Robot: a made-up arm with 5 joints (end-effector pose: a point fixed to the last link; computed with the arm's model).
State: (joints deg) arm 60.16 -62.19 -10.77 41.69 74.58
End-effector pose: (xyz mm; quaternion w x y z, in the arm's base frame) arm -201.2 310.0 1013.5 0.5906 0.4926 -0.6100 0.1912
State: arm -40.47 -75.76 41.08 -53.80 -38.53
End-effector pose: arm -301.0 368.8 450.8 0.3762 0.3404 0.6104 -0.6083
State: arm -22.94 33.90 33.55 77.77 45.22
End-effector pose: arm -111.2 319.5 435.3 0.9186 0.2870 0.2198 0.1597
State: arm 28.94 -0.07 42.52 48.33 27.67
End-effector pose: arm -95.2 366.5 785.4 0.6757 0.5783 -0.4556 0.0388
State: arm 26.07 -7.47 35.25 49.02 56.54
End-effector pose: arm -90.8 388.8 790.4 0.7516 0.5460 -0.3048 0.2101
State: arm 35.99 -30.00 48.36 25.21 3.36
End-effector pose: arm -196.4 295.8 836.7 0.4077 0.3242 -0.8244 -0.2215
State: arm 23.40 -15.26 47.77 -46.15 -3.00
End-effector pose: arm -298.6 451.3 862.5 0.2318 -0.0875 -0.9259 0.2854
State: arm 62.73 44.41 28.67 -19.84 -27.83
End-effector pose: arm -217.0 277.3 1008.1 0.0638 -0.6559 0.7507 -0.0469
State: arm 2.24 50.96 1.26 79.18 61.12
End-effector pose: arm -243.1 489.5 540.3 0.5661 0.4153 0.5577 0.4427
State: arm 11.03 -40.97 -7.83 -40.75 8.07
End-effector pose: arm -416.8 469.2 725.1 0.0053 -0.0035 0.8848 -0.4659
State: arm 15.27 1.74 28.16 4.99 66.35
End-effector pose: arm -178.9 444.8 837.4 0.7700 0.1994 -0.3962 0.4586
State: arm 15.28 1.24 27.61 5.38 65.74
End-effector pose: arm -179.8 444.2 837.5 0.7665 0.2043 -0.4013 0.4579
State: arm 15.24 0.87 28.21 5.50 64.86
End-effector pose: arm -178.8 442.2 837.2 0.7669 0.2057 -0.4087 0.4500
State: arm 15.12 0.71 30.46 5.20 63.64
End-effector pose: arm -175.4 438.5 836.3 0.7727 0.2012 -0.4191 0.4321
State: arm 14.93 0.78 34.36 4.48 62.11
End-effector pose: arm -169.7 432.8 835.0 0.7834 0.1900 -0.4319 0.4045
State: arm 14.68 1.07 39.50 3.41 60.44
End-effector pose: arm -162.7 425.7 833.2 0.7970 0.1719 -0.4452 0.3702
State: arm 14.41 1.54 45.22 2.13 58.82
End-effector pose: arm -155.6 418.2 831.1 0.8110 0.1487 -0.4568 0.3338
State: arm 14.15 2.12 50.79 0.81 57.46
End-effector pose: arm -149.1 411.1 829.0 0.8237 0.1232 -0.4651 0.3002
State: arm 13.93 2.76 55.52 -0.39 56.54
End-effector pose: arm -143.9 405.6 827.1 0.8339 0.0994 -0.4689 0.2736
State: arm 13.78 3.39 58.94 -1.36 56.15
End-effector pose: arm -140.1 402.3 825.8 0.8416 0.0806 -0.4685 0.2563
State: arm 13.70 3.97 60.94 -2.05 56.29
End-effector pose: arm -137.6 401.1 825.0 0.8472 0.0682 -0.4647 0.2483
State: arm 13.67 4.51 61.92 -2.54 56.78
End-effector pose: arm -135.9 401.5 824.7 0.8514 0.0607 -0.4589 0.2469
